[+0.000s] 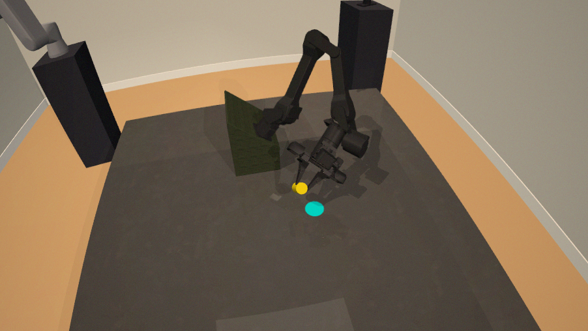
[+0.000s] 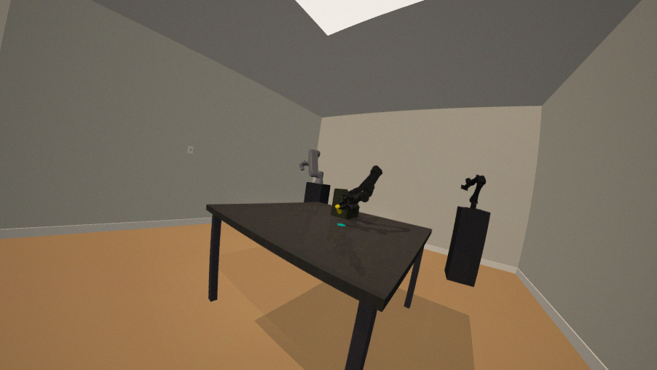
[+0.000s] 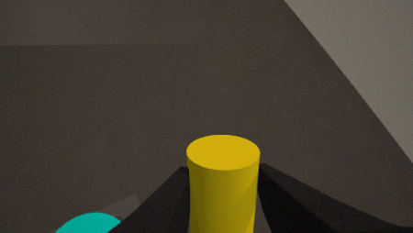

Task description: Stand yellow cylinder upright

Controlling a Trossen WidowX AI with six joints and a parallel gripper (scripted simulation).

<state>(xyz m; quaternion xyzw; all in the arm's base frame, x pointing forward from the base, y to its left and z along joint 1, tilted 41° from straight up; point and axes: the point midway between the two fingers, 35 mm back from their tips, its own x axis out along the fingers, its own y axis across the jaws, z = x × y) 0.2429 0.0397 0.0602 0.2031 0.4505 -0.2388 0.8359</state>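
My gripper tip is 50 mm to the right of the cyan circle and 120 mm above it. From my gripper tip the other things lie so: yellow tall cylinder (10 mm behind, 20 mm below).
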